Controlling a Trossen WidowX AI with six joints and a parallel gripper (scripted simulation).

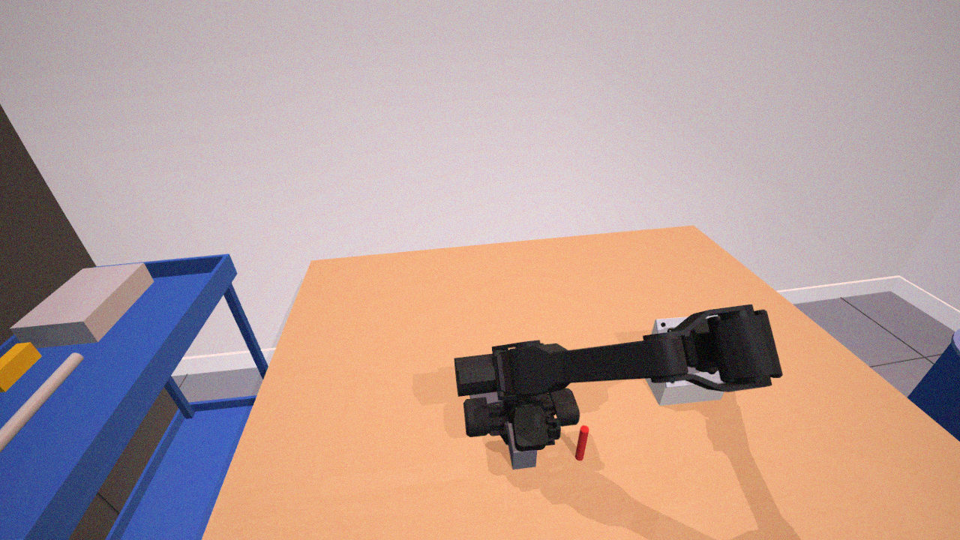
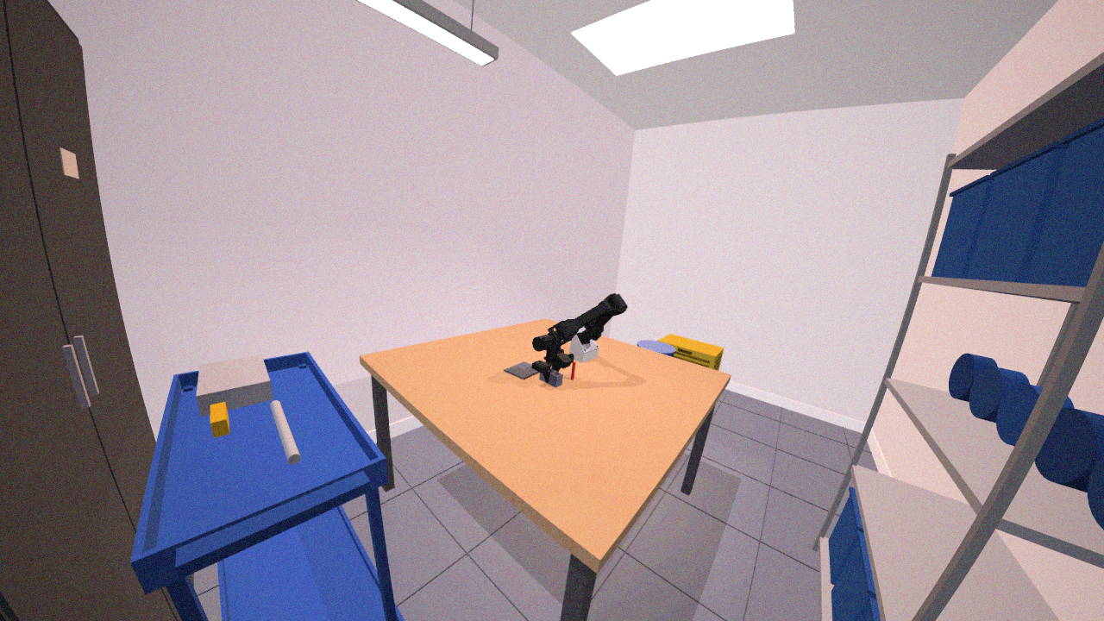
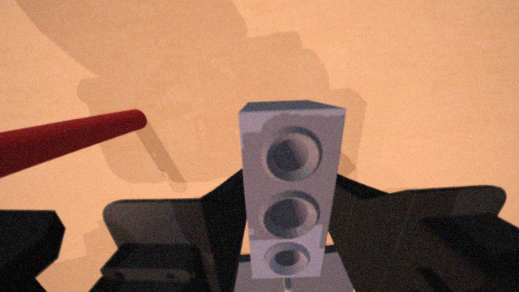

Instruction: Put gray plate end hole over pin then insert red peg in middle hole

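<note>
Now: gripper tip 14 cm to the left of the dark flat base and 2 cm short of it. The rest, counted from my gripper tip: gray plate: 3 cm above; red peg: 10 cm behind, 3 cm to the left, 3 cm above.
</note>
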